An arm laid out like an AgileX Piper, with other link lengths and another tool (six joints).
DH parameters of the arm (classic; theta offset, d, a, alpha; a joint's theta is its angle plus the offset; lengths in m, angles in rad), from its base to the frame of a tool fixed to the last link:
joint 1: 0 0.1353 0 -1.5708
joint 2: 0.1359 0 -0.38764 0
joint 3: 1.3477 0 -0.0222 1.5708
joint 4: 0 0.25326 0 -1.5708
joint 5: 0 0 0 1.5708
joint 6: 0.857 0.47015 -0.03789 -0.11
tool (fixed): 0 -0.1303 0 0
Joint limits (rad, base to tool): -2.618..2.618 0..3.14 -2.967..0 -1.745..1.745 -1.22..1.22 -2.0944..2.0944
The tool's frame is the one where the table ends.
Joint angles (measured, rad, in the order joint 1, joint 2, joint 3, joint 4, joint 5, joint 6), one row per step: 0.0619 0.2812 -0.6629 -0.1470 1.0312 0.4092; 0.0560 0.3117 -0.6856 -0.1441 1.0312 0.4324; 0.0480 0.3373 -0.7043 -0.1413 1.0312 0.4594; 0.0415 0.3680 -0.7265 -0.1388 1.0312 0.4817; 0.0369 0.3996 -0.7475 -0.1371 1.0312 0.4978; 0.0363 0.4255 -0.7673 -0.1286 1.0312 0.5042; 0.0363 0.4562 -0.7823 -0.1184 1.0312 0.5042; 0.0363 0.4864 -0.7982 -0.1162 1.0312 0.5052; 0.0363 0.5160 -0.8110 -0.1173 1.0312 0.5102; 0.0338 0.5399 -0.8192 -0.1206 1.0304 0.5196; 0.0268 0.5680 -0.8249 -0.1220 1.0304 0.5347; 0.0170 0.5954 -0.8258 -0.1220 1.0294 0.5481; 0.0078 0.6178 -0.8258 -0.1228 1.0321 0.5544
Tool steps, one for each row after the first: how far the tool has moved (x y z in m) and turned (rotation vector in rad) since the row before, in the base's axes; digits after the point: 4 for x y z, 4 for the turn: 0.0037 0.0002 0.0058 0.0217 0.0062 -0.0169; 0.0030 -0.0002 0.0043 0.0249 0.0049 -0.0212; 0.0042 -0.0001 0.0053 0.0205 0.0068 -0.0175; 0.0048 0.0000 0.0047 0.0145 0.0093 -0.0127; 0.0048 0.0025 0.0047 0.0128 0.0058 -0.0006; 0.0056 0.0031 0.0015 0.0087 0.0160 0.0042; 0.0056 0.0008 0.0024 0.0023 0.0143 0.0003; 0.0052 -0.0001 0.0009 0.0024 0.0164 -0.0034; 0.0040 -0.0012 -0.0003 0.0038 0.0141 -0.0093; 0.0037 -0.0016 -0.0029 0.0098 0.0211 -0.0168; 0.0031 -0.0017 -0.0050 0.0097 0.0243 -0.0182; 0.0015 -0.0020 -0.0052 0.0037 0.0245 -0.0139
